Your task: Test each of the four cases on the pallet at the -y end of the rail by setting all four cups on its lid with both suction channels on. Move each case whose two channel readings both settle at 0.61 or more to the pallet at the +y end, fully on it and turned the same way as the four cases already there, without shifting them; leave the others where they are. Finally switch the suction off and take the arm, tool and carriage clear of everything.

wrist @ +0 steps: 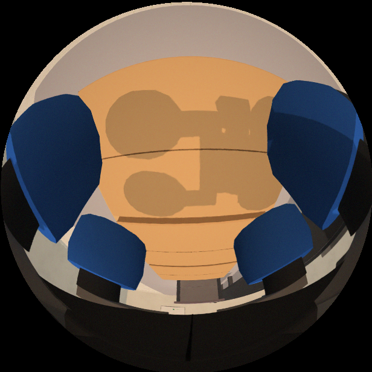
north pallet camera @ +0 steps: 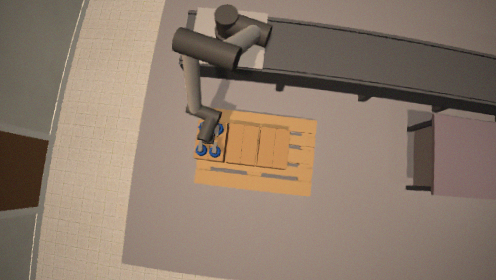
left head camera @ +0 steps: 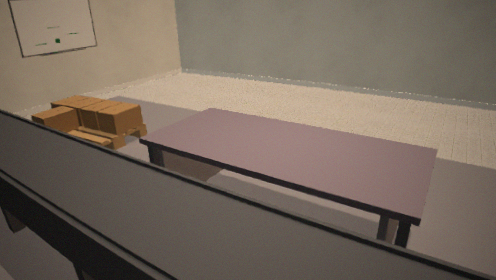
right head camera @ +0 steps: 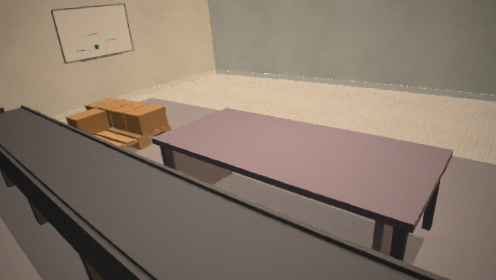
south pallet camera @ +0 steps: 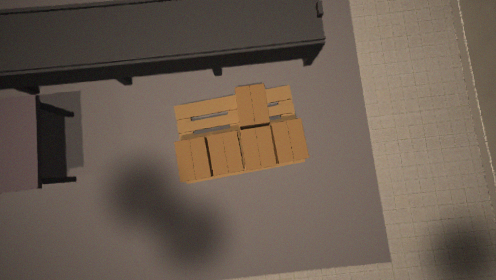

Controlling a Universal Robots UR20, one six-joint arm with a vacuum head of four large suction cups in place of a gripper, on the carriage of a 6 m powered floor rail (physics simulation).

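My suction head, with four blue cups, is over the left-end case on the -y pallet. In the wrist view the cups' shadows lie apart from them on its lid, so the head hangs a little above it and holds nothing. Two more cases stand to its right. On the +y pallet, four cases stand in a row, and a fifth case stands behind the third, turned the same way.
The arm's carriage is at the left end of the dark rail. A mauve table stands between the pallets. Blurred dark patches cross the lower south pallet view.
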